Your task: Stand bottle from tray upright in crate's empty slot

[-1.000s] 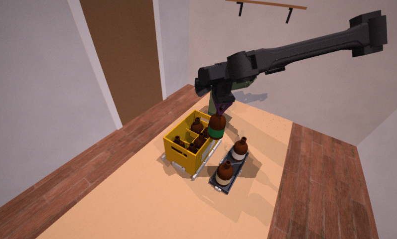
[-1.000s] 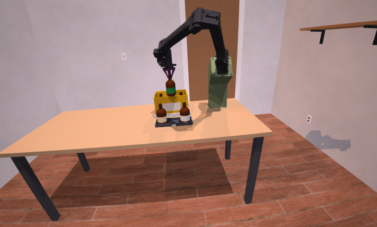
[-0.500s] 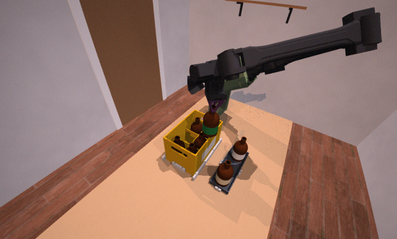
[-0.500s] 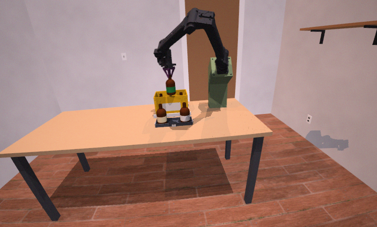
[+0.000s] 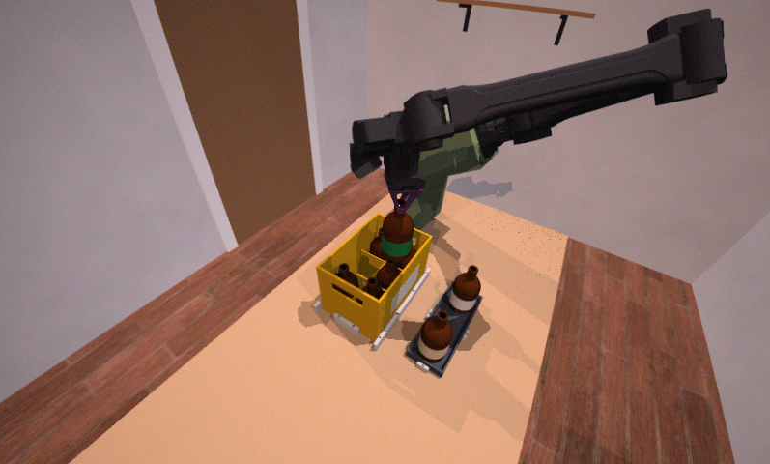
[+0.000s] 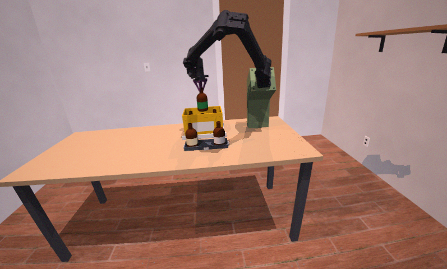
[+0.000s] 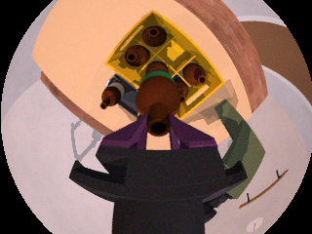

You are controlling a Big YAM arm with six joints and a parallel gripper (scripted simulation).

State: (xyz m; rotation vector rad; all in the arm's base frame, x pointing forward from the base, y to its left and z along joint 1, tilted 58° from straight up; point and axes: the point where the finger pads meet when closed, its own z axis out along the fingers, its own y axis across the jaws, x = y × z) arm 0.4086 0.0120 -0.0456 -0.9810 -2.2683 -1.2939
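My gripper is now 6 cm above the glass bottle. From my hand the other things lie so: dark tray: 32 cm below, 18 cm to the left, 1 cm behind; then yellow crate: 25 cm below, 5 cm to the right, 1 cm ahead.
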